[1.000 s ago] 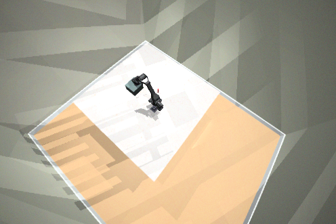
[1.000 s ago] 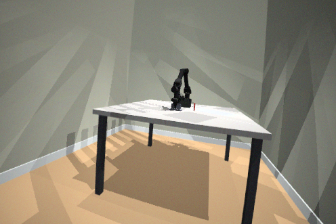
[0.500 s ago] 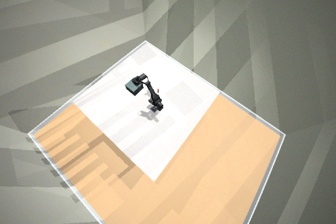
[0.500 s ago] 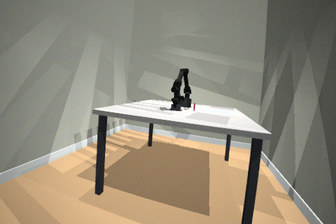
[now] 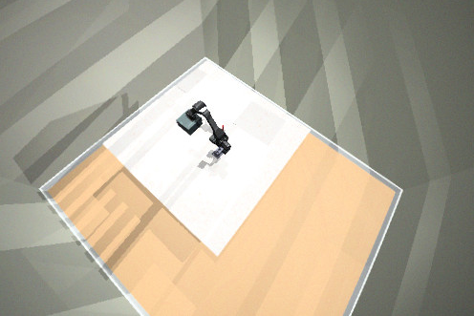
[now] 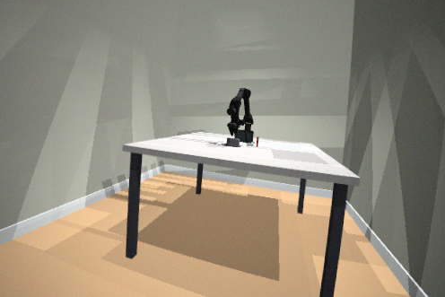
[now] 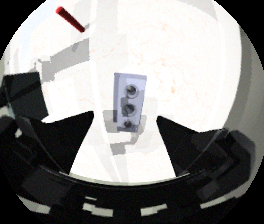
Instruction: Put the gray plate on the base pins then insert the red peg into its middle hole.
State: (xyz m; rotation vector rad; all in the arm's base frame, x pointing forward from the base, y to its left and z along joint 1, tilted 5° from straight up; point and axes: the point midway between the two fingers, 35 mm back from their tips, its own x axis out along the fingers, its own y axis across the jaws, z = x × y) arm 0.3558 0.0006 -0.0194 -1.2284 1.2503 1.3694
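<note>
Right now the gray plate is 4 cm below my gripper tip. Also, from my gripper tip: base 7 cm below; red peg 16 cm to the left, 14 cm behind, 4 cm below.
</note>
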